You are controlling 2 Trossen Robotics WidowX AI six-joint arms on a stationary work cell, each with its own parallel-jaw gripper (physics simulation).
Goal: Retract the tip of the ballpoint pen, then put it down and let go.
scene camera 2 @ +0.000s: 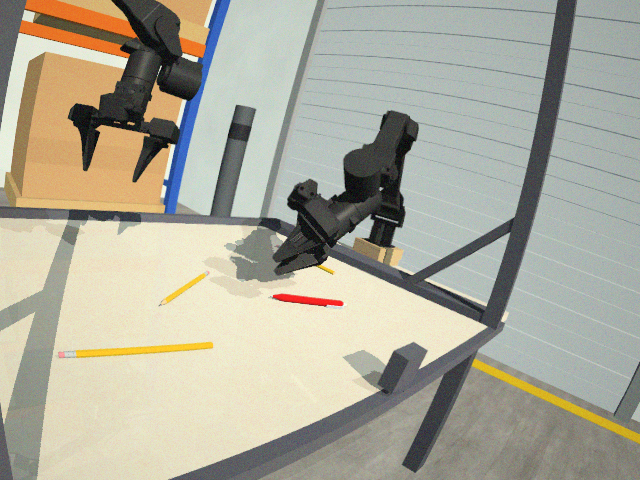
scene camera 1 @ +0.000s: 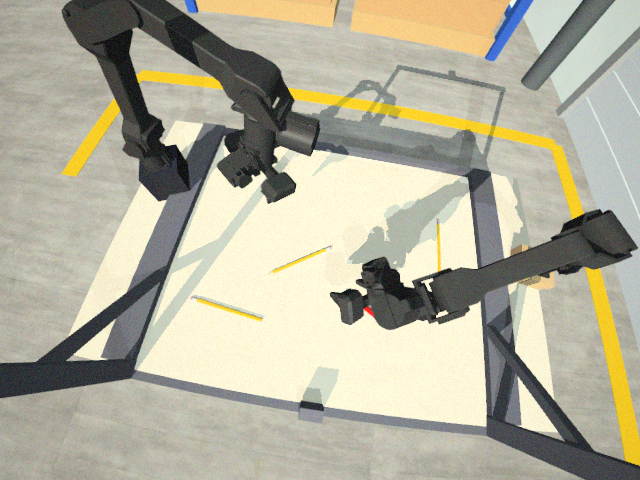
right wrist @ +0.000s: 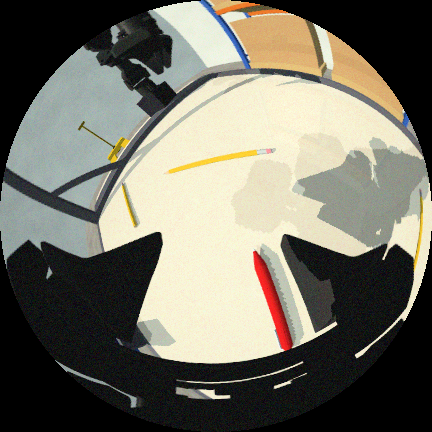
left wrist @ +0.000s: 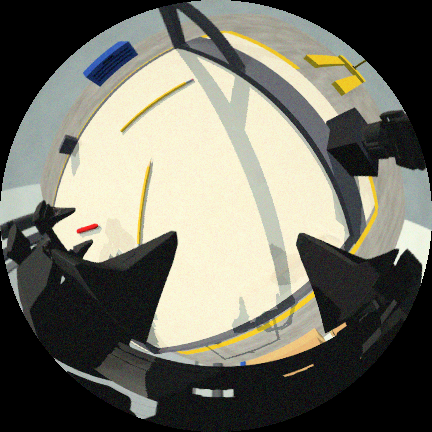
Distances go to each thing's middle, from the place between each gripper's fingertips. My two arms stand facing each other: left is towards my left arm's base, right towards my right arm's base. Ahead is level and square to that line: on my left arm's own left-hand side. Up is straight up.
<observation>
The red ballpoint pen (right wrist: 281,331) lies 7 cm to the right of my right hand, 5 cm below it and 2 cm behind it. Round my right hand: tan block (scene camera 2: 390,256): 53 cm to the right, 19 cm ahead, 4 cm below; small grey block (scene camera 2: 405,361): 27 cm behind, 3 cm below, 1 cm to the left.
Right now the red ballpoint pen is 180 mm behind my left hand, 320 mm to the right of it and 140 mm below it. From my left hand the other things lie so: tan block (40 mm ahead, 770 mm to the right, 120 mm below); then small grey block (430 mm behind, 240 mm to the right, 120 mm below).
</observation>
